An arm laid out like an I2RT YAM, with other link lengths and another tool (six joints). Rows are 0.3 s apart.
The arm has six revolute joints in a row. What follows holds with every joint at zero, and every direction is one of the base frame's.
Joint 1 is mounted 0.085 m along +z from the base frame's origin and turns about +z.
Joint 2 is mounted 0.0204 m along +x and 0.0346 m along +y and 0.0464 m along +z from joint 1 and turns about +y.
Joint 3 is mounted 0.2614 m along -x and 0.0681 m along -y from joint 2 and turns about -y.
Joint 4 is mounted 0.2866 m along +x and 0.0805 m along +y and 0.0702 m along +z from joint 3 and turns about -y.
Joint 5 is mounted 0.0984 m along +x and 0.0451 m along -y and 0.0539 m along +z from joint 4 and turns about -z.
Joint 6 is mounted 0.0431 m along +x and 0.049 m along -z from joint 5 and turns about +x.
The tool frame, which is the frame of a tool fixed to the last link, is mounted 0.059 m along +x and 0.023 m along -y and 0.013 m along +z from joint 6; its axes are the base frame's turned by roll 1.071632, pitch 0.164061 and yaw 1.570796 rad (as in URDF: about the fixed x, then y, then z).
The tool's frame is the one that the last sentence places.
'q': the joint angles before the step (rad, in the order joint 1, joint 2, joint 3, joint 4, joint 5, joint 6). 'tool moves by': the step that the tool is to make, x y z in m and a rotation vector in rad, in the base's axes. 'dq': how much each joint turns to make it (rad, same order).
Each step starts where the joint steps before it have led.
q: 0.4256 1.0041 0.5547 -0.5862 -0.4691 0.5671
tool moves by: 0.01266 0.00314 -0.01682 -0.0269 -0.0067 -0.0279
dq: 0.0064 0.0873 -0.0092 0.0989 0.0410 0.0173
